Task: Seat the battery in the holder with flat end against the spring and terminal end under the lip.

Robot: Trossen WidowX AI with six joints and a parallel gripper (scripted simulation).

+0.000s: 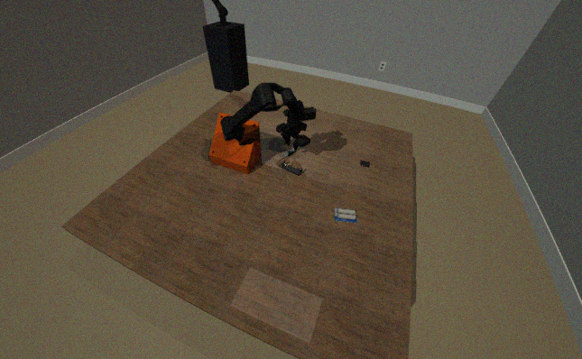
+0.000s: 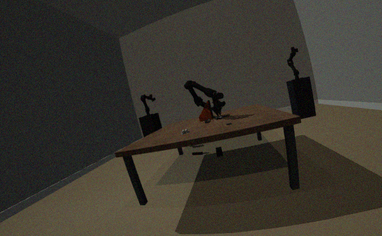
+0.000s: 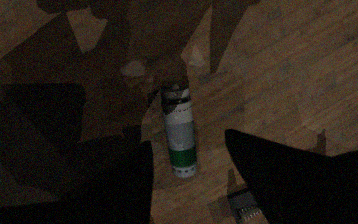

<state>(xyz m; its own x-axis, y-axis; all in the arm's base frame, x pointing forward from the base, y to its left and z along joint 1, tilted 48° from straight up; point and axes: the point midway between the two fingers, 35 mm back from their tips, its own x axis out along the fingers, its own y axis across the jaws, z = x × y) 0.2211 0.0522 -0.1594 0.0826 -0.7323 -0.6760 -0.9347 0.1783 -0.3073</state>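
The battery lies 20 mm below my gripper tip. Round my gripper tip: black battery cover: 370 mm ahead, 100 mm to the left, 30 mm below; then battery blister pack: 370 mm ahead, 260 mm to the right, 30 mm below.
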